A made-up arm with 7 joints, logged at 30 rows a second.
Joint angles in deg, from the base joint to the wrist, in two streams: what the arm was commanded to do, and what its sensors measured. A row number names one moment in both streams.
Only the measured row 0 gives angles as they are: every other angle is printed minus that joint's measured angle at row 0.
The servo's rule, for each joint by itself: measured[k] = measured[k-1] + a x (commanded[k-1-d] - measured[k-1]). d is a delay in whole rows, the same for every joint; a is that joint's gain. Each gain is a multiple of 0.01, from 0.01 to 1. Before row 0 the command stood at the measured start. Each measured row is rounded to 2 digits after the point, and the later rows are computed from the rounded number. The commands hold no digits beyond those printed.
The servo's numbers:
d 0
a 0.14 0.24 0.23 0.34 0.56 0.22 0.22
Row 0, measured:
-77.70, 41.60, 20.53, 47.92, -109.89, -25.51, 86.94
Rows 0 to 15, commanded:
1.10, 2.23, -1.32, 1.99, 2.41, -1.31, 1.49
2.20, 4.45, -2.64, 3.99, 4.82, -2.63, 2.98
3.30, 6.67, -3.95, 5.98, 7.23, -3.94, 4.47
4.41, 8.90, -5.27, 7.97, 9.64, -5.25, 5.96
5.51, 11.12, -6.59, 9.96, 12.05, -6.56, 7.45
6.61, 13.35, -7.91, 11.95, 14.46, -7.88, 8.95
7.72, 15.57, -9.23, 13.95, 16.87, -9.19, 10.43
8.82, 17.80, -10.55, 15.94, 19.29, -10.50, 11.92
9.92, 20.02, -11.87, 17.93, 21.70, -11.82, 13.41
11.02, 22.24, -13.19, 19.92, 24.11, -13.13, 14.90
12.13, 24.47, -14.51, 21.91, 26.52, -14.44, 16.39
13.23, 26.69, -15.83, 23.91, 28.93, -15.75, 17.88
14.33, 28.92, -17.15, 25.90, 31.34, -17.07, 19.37
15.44, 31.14, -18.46, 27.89, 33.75, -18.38, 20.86
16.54, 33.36, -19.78, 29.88, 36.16, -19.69, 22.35
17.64, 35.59, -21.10, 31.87, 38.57, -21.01, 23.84
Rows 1 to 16, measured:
0.15, 0.54, -0.30, 0.68, 1.35, -0.29, 0.33
0.44, 1.48, -0.84, 1.81, 3.29, -0.80, 0.91
0.84, 2.73, -1.56, 3.23, 5.50, -1.49, 1.69
1.34, 4.21, -2.41, 4.84, 7.82, -2.32, 2.63
1.92, 5.87, -3.37, 6.58, 10.19, -3.25, 3.69
2.58, 7.67, -4.41, 8.41, 12.58, -4.27, 4.85
3.30, 9.57, -5.52, 10.29, 14.98, -5.35, 6.08
4.07, 11.55, -6.68, 12.21, 17.39, -6.48, 7.36
4.89, 13.58, -7.87, 14.15, 19.80, -7.65, 8.69
5.75, 15.66, -9.09, 16.11, 22.21, -8.86, 10.06
6.64, 17.77, -10.34, 18.08, 24.62, -10.09, 11.45
7.56, 19.91, -11.60, 20.06, 27.03, -11.34, 12.86
8.51, 22.07, -12.88, 22.05, 29.44, -12.60, 14.29
9.48, 24.25, -14.16, 24.04, 31.85, -13.87, 15.74
10.47, 26.44, -15.45, 26.03, 34.26, -15.15, 17.19
11.47, 28.64, -16.75, 28.02, 36.67, -16.44, 18.65

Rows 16 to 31, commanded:
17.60, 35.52, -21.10, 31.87, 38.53, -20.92, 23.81
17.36, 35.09, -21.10, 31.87, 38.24, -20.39, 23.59
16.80, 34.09, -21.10, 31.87, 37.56, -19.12, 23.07
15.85, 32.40, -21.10, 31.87, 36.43, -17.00, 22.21
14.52, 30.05, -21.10, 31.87, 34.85, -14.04, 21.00
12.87, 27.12, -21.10, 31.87, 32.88, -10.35, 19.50
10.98, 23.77, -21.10, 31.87, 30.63, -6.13, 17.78
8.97, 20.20, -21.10, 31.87, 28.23, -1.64, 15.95
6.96, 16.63, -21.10, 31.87, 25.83, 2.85, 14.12
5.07, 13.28, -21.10, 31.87, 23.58, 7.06, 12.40
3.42, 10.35, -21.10, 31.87, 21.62, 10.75, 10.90
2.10, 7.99, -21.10, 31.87, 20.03, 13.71, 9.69
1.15, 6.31, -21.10, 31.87, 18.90, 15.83, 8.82
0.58, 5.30, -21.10, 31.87, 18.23, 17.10, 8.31
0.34, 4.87, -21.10, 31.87, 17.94, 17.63, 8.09
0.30, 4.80, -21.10, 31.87, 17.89, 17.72, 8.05
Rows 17 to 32, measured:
12.33, 30.29, -17.75, 29.33, 37.71, -17.43, 19.79
13.03, 31.44, -18.52, 30.19, 38.01, -18.08, 20.63
13.56, 32.08, -19.11, 30.76, 37.76, -18.31, 21.17
13.88, 32.16, -19.57, 31.14, 37.02, -18.02, 21.40
13.97, 31.65, -19.92, 31.39, 35.80, -17.14, 21.31
13.82, 30.56, -20.19, 31.55, 34.16, -15.65, 20.91
13.42, 28.93, -20.40, 31.66, 32.18, -13.56, 20.22
12.80, 26.83, -20.56, 31.73, 29.97, -10.94, 19.28
11.98, 24.38, -20.68, 31.78, 27.65, -7.91, 18.14
11.01, 21.72, -20.78, 31.81, 25.37, -4.62, 16.88
9.95, 18.99, -20.85, 31.83, 23.27, -1.24, 15.56
8.85, 16.35, -20.91, 31.84, 21.46, 2.05, 14.27
7.77, 13.94, -20.95, 31.85, 20.03, 5.08, 13.07
6.76, 11.87, -20.98, 31.86, 19.02, 7.72, 12.02
5.86, 10.19, -21.01, 31.86, 18.42, 9.90, 11.16
5.08, 8.90, -21.03, 31.86, 18.12, 11.62, 10.48

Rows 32 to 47, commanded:
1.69, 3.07, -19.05, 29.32, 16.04, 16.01, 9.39
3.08, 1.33, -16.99, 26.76, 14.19, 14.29, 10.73
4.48, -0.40, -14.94, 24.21, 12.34, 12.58, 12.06
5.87, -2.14, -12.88, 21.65, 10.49, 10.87, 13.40
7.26, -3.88, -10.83, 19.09, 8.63, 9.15, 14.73
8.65, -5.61, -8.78, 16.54, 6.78, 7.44, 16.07
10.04, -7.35, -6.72, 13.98, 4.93, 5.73, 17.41
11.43, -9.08, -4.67, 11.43, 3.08, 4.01, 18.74
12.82, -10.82, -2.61, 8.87, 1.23, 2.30, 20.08
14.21, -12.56, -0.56, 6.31, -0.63, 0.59, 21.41
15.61, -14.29, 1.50, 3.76, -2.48, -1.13, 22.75
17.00, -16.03, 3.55, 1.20, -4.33, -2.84, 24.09
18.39, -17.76, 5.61, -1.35, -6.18, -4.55, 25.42
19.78, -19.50, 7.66, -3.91, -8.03, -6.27, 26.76
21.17, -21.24, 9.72, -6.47, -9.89, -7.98, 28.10
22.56, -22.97, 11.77, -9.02, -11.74, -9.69, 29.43
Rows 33 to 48, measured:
4.61, 7.50, -20.57, 31.00, 16.96, 12.59, 10.24
4.40, 6.02, -19.75, 29.56, 15.41, 12.96, 10.35
4.41, 4.48, -18.64, 27.74, 13.69, 12.88, 10.73
4.61, 2.89, -17.32, 25.67, 11.90, 12.44, 11.32
4.98, 1.27, -15.83, 23.43, 10.07, 11.72, 12.07
5.49, -0.38, -14.21, 21.09, 8.23, 10.78, 12.95
6.13, -2.05, -12.49, 18.67, 6.38, 9.67, 13.93
6.87, -3.74, -10.69, 16.21, 4.53, 8.42, 14.99
7.70, -5.44, -8.83, 13.71, 2.68, 7.07, 16.11
8.61, -7.15, -6.93, 11.19, 0.83, 5.64, 17.28
9.59, -8.86, -4.99, 8.66, -1.02, 4.15, 18.48
10.63, -10.58, -3.03, 6.12, -2.87, 2.61, 19.71
11.72, -12.30, -1.04, 3.58, -4.72, 1.03, 20.97
12.85, -14.03, 0.96, 1.03, -6.57, -0.58, 22.24
14.01, -15.76, 2.97, -1.52, -8.43, -2.21, 23.53
15.21, -17.49, 4.99, -4.07, -10.28, -3.86, 24.83

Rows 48 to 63, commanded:
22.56, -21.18, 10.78, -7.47, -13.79, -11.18, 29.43
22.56, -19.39, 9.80, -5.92, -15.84, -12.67, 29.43
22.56, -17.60, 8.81, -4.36, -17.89, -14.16, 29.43
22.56, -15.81, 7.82, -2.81, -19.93, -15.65, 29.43
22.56, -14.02, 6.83, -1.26, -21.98, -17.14, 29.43
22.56, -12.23, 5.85, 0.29, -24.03, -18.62, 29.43
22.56, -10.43, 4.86, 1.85, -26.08, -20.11, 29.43
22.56, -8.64, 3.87, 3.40, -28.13, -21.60, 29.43
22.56, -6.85, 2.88, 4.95, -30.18, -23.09, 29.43
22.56, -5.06, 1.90, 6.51, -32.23, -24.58, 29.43
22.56, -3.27, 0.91, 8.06, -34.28, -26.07, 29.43
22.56, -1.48, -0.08, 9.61, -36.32, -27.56, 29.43
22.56, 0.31, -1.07, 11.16, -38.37, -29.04, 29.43
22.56, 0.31, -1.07, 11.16, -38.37, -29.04, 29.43
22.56, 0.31, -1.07, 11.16, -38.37, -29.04, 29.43
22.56, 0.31, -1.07, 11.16, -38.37, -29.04, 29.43
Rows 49 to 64, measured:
16.24, -18.38, 6.32, -5.23, -12.25, -5.47, 25.84
17.12, -18.62, 7.12, -5.46, -14.26, -7.05, 26.63
17.88, -18.38, 7.51, -5.09, -16.29, -8.61, 27.25
18.54, -17.76, 7.58, -4.31, -18.33, -10.16, 27.73
19.10, -16.86, 7.41, -3.27, -20.37, -11.70, 28.10
19.58, -15.75, 7.05, -2.06, -22.42, -13.22, 28.39
20.00, -14.47, 6.55, -0.73, -24.47, -14.74, 28.62
20.36, -13.07, 5.93, 0.67, -26.52, -16.25, 28.80
20.67, -11.58, 5.23, 2.13, -28.57, -17.75, 28.94
20.93, -10.02, 4.46, 3.62, -30.62, -19.25, 29.05
21.16, -8.40, 3.64, 5.13, -32.67, -20.75, 29.13
21.36, -6.74, 2.78, 6.65, -34.71, -22.25, 29.20
21.53, -5.05, 1.89, 8.18, -36.76, -23.74, 29.25
21.67, -3.76, 1.21, 9.19, -37.66, -24.91, 29.29
21.79, -2.78, 0.69, 9.86, -38.06, -25.82, 29.32
21.90, -2.04, 0.29, 10.30, -38.23, -26.53, 29.34

